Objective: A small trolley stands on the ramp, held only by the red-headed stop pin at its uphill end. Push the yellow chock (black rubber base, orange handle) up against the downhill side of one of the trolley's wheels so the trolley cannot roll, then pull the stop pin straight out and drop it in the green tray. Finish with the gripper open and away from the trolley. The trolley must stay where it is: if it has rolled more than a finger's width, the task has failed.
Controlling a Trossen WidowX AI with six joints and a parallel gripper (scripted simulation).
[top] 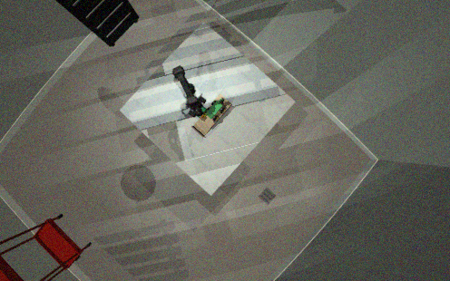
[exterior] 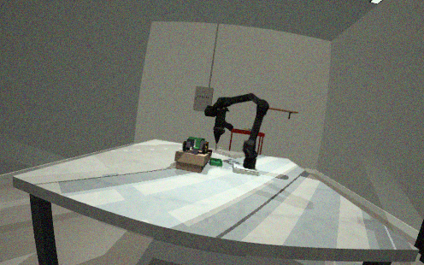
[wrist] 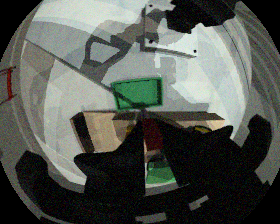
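My gripper tip is now 1 cm past the green tray and 14 cm above it. The rest, counted from my gripper tip: green trolley: 12 cm ahead, 8 cm to the left, 2 cm below; red-headed stop pin: right at my gripper tip; yellow chock: 6 cm ahead, 1 cm to the right, 5 cm below.
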